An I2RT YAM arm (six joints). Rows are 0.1 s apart.
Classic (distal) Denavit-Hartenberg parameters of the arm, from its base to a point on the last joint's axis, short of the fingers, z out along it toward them. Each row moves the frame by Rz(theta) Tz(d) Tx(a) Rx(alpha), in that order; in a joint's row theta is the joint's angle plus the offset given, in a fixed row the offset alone. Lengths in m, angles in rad.
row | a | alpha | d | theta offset
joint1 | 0.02 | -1.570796 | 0.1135 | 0
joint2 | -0.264 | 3.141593 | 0 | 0
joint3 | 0.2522 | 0 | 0 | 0.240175
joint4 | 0.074 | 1.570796 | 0 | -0.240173
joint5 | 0 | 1.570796 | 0 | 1.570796
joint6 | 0 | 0 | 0.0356 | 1.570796
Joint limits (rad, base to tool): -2.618..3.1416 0..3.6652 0..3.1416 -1.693..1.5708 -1.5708..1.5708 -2.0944..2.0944
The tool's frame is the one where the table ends.
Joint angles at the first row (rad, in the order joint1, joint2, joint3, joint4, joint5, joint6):
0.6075, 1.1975, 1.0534, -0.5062, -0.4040, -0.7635
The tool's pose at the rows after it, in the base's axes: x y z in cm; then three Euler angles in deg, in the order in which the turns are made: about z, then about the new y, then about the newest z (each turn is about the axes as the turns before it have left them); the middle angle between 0 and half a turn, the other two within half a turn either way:
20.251, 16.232, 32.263, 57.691, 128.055, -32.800
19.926, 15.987, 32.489, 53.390, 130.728, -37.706
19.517, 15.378, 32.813, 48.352, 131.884, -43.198
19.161, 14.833, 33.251, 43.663, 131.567, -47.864
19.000, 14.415, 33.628, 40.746, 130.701, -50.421
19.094, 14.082, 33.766, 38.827, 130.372, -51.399
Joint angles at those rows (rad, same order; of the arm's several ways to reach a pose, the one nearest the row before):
0.6366, 1.2082, 1.0945, -0.5849, -0.2890, -0.8074
0.6464, 1.2028, 1.1127, -0.6412, -0.2150, -0.8473
0.6464, 1.1804, 1.1164, -0.6768, -0.1466, -0.8868
0.6460, 1.1556, 1.1164, -0.6896, -0.0867, -0.9126
0.6411, 1.1382, 1.1164, -0.6898, -0.0531, -0.9257
0.6300, 1.1324, 1.1168, -0.6895, -0.0363, -0.9280

